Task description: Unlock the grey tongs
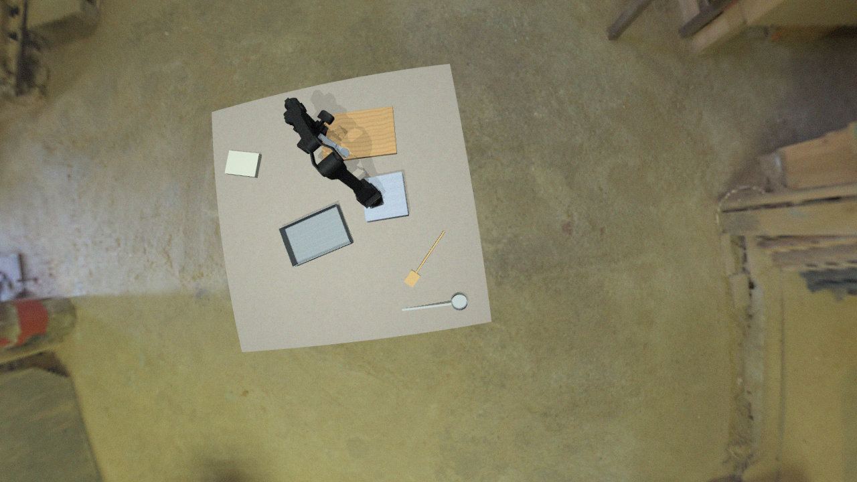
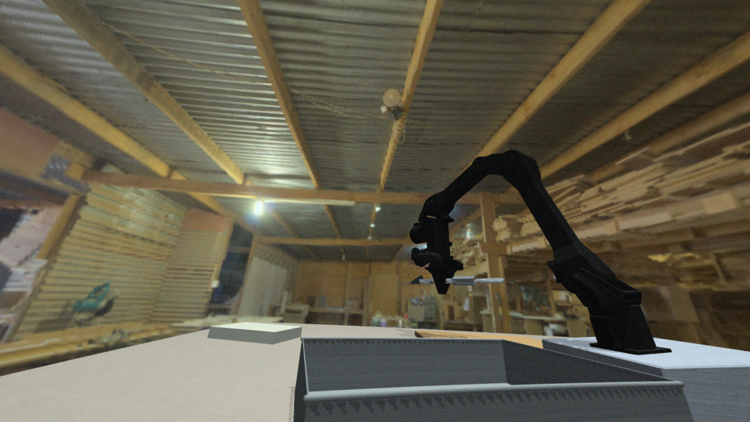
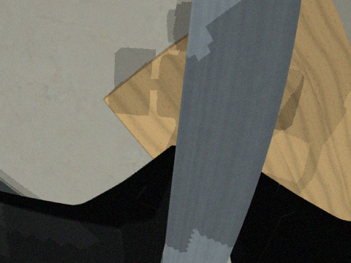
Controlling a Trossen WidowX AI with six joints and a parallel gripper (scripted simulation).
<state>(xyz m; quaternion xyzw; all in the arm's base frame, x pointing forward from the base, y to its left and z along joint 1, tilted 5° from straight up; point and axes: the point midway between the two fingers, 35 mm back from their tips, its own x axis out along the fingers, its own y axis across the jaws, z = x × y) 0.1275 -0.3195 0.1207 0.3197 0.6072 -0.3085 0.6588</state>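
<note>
My gripper tip is now 14 cm past the wooden board, 12 cm above it and 2 cm to the left of it. Round my gripper tip: grey roasting tin (39 cm to the left, 19 cm ahead, 10 cm below); cream block (47 cm ahead, 11 cm below, 9 cm to the right).
</note>
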